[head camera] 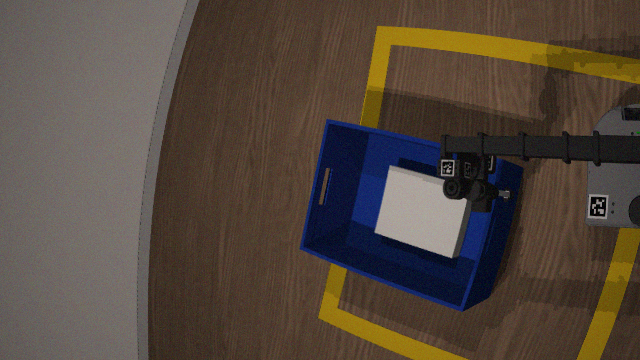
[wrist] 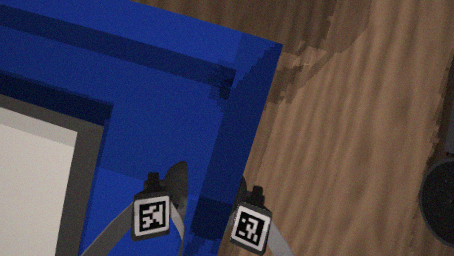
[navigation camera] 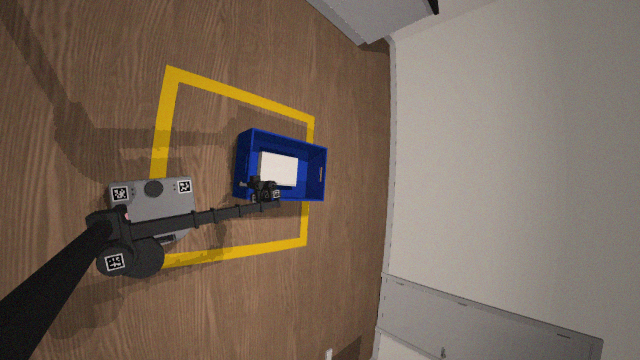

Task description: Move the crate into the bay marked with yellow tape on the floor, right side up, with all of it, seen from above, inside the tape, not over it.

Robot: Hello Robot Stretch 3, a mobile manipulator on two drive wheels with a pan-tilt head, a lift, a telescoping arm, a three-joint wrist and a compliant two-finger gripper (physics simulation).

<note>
In view: my gripper (wrist: 205, 184), a blue crate (head camera: 342, 230) and a yellow tape bay (head camera: 604, 65).
The blue crate also shows in the wrist view (wrist: 167, 88) and in the navigation camera view (navigation camera: 311, 157). The yellow tape bay also shows in the navigation camera view (navigation camera: 172, 77).
</note>
